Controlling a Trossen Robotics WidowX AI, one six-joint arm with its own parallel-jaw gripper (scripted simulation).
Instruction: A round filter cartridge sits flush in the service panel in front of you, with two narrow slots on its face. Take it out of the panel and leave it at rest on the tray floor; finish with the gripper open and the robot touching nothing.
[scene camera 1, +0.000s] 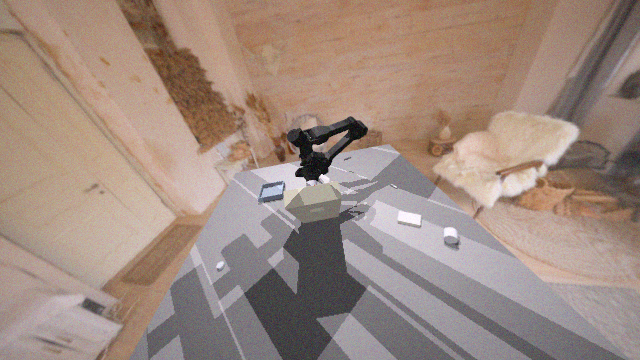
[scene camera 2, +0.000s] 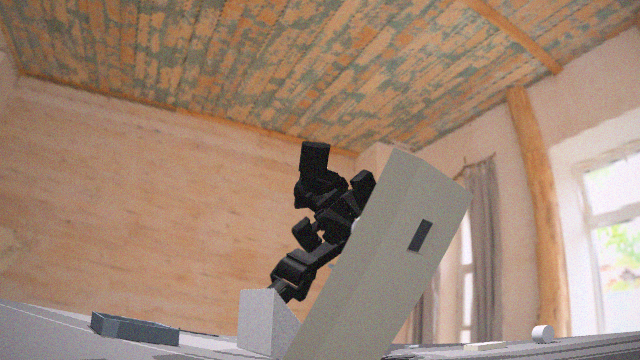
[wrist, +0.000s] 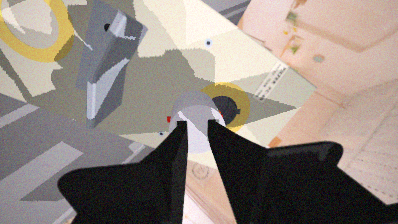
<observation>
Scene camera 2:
my gripper: 364, 229
service panel: 414, 211
</observation>
